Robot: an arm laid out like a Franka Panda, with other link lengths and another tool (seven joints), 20 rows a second.
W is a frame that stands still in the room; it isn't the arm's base.
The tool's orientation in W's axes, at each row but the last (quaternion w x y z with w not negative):
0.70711, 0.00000, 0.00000, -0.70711
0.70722, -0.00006, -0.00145, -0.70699
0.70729, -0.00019, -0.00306, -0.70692
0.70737, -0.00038, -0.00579, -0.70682
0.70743, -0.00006, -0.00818, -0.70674
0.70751, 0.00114, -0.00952, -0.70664
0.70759, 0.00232, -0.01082, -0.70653
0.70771, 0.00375, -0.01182, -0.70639
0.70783, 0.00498, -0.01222, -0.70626
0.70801, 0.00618, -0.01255, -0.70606
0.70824, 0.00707, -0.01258, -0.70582
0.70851, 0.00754, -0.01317, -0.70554
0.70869, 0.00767, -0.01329, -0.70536
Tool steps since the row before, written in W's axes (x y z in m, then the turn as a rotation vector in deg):
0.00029, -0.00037, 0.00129, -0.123, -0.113, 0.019
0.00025, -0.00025, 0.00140, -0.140, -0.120, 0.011
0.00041, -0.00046, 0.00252, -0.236, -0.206, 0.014
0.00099, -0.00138, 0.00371, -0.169, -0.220, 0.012
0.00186, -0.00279, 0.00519, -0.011, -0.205, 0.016
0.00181, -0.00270, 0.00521, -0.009, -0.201, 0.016
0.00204, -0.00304, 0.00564, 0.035, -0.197, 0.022
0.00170, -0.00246, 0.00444, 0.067, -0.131, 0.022
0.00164, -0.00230, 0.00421, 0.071, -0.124, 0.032
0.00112, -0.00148, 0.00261, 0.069, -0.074, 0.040
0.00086, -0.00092, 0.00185, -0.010, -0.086, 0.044
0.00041, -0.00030, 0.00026, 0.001, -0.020, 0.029
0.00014, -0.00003, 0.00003, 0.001, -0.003, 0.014
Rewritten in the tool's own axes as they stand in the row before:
0.00037, 0.00029, 0.00129, 0.113, -0.123, 0.019
0.00025, 0.00025, 0.00140, 0.120, -0.140, 0.011
0.00047, 0.00042, 0.00252, 0.206, -0.236, 0.014
0.00141, 0.00102, 0.00369, 0.220, -0.169, 0.011
0.00285, 0.00192, 0.00514, 0.205, -0.011, 0.014
0.00276, 0.00188, 0.00515, 0.201, -0.009, 0.014
0.00311, 0.00214, 0.00556, 0.197, 0.035, 0.019
0.00251, 0.00179, 0.00437, 0.131, 0.067, 0.019
0.00235, 0.00174, 0.00415, 0.124, 0.071, 0.029
0.00151, 0.00118, 0.00257, 0.075, 0.070, 0.037
0.00094, 0.00091, 0.00182, 0.086, -0.009, 0.044
0.00030, 0.00042, 0.00025, 0.020, 0.002, 0.029
0.00003, 0.00014, 0.00003, 0.003, 0.001, 0.014

